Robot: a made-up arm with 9 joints. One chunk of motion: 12 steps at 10 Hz.
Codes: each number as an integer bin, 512 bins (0 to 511) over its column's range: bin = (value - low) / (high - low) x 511, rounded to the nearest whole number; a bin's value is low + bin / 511 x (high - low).
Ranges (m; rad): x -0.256..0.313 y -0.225..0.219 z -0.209..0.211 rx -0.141..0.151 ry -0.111..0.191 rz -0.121..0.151
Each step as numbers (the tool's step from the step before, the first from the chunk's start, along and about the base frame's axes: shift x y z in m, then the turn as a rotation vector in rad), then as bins.
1 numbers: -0.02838 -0.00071 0.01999 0.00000 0.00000 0.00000
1 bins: 204 258 279 247 188 227
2 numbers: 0.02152 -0.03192 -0.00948 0.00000 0.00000 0.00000
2 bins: 249 222 243 247 188 227
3 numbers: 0.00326 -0.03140 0.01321 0.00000 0.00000 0.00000
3 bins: 233 223 270 247 188 227
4 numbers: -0.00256 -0.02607 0.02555 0.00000 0.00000 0.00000
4 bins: 228 229 285 247 188 227
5 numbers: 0.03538 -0.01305 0.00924 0.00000 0.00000 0.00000
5 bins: 262 244 266 247 188 227
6 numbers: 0.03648 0.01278 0.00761 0.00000 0.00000 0.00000
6 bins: 263 274 264 247 188 227
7 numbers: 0.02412 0.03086 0.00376 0.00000 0.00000 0.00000
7 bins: 252 294 259 247 188 227
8 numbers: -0.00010 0.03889 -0.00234 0.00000 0.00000 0.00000
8 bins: 230 304 251 247 188 227
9 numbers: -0.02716 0.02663 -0.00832 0.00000 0.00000 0.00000
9 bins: 206 290 244 247 188 227
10 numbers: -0.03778 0.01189 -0.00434 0.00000 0.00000 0.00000
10 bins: 196 273 249 247 188 227
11 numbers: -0.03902 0.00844 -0.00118 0.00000 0.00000 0.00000
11 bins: 195 269 253 247 188 227
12 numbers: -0.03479 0.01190 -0.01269 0.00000 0.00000 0.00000
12 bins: 199 273 239 247 188 227
